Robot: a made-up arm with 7 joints.
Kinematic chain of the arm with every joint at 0, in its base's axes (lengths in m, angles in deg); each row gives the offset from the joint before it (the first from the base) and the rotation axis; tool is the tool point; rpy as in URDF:
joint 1: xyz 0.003 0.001 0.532 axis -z
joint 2: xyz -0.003 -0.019 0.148 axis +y
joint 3: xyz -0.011 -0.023 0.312 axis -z
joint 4: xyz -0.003 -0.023 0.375 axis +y
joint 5: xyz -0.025 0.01 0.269 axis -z
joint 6: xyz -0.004 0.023 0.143 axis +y
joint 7: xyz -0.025 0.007 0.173 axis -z
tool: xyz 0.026 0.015 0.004 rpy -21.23 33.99 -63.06
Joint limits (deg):
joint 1: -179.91..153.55
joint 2: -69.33..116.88
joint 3: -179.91..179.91
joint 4: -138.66..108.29
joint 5: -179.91..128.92
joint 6: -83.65..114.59
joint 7: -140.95..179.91
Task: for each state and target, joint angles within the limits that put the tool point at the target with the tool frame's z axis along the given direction. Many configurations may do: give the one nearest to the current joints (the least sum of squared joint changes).
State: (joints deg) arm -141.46 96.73 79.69 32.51 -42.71 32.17 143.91
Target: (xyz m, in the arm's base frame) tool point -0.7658 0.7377 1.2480 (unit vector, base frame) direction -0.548 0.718 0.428
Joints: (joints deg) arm -159.39 58.37 86.56 39.71 -34.81 30.14 162.22
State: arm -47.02 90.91 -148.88 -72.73 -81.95 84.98 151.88
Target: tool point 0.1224 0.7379 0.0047 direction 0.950 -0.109 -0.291
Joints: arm -99.48 116.68 -173.52 -41.91 -98.16 111.18 179.91
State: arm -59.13 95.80 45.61 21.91 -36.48 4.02 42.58
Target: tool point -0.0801 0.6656 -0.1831 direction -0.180 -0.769 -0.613
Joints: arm -93.08 116.88 -2.94 58.40 -52.01 24.71 28.66
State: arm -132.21 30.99 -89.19 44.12 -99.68 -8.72 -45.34
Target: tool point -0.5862 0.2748 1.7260 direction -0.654 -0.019 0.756
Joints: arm -157.02 25.25 -63.51 21.08 -76.86 -43.62 -28.54
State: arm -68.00 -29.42 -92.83 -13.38 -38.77 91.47 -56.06
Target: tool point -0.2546 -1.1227 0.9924 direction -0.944 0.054 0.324
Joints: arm -67.15 -65.66 -60.15 -36.43 -10.52 60.90 -39.55
